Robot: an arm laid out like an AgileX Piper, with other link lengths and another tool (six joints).
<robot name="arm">
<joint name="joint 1" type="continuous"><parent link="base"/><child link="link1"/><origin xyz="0.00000 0.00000 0.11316" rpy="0.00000 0.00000 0.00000"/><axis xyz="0 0 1"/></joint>
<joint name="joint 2" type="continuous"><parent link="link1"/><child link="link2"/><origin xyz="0.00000 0.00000 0.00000" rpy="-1.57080 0.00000 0.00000"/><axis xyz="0 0 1"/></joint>
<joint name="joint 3" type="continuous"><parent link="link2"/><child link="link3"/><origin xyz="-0.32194 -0.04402 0.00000" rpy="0.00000 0.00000 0.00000"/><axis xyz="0 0 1"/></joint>
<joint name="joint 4" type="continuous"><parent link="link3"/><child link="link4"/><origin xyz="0.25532 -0.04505 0.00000" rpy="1.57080 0.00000 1.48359"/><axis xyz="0 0 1"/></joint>
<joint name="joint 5" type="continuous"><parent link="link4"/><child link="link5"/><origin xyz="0.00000 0.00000 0.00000" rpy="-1.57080 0.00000 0.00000"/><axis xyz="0 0 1"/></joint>
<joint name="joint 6" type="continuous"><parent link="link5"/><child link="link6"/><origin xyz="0.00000 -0.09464 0.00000" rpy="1.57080 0.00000 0.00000"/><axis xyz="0 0 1"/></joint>
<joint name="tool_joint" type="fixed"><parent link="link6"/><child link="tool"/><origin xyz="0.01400 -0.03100 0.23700" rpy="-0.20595 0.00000 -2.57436"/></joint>
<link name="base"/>
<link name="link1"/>
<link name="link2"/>
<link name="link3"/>
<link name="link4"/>
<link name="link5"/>
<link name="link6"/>
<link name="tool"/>
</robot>
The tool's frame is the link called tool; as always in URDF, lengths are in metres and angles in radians. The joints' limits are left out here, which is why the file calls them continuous.
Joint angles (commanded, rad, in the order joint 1, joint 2, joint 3, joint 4, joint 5, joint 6), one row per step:
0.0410 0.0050 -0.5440 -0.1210 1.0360 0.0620
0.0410 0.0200 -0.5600 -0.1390 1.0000 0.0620
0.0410 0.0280 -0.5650 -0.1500 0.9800 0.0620
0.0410 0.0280 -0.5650 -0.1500 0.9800 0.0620
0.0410 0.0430 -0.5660 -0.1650 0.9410 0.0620
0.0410 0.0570 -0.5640 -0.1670 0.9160 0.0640
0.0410 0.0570 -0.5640 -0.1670 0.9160 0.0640
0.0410 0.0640 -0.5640 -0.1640 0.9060 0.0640
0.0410 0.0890 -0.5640 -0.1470 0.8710 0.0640
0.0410 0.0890 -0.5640 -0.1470 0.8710 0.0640
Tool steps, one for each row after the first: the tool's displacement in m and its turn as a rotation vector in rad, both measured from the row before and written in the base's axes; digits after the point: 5 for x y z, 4 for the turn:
0.00526 -0.00415 0.01708 -0.0158 -0.0374 -0.0068
0.00287 -0.00246 0.00777 -0.0099 -0.0172 -0.0041
0.00000 0.00000 0.00000 0.0000 0.0000 0.0000
0.00597 -0.00276 0.01061 -0.0148 -0.0251 -0.0037
0.00461 0.00045 0.00414 -0.0017 -0.0090 0.0016
0.00000 0.00000 0.00000 0.0000 0.0000 0.0000
0.00208 0.00119 0.00157 0.0017 -0.0028 0.0030
0.00751 0.00579 0.00496 0.0117 -0.0091 0.0138
0.00000 0.00000 0.00000 0.0000 0.0000 0.0000

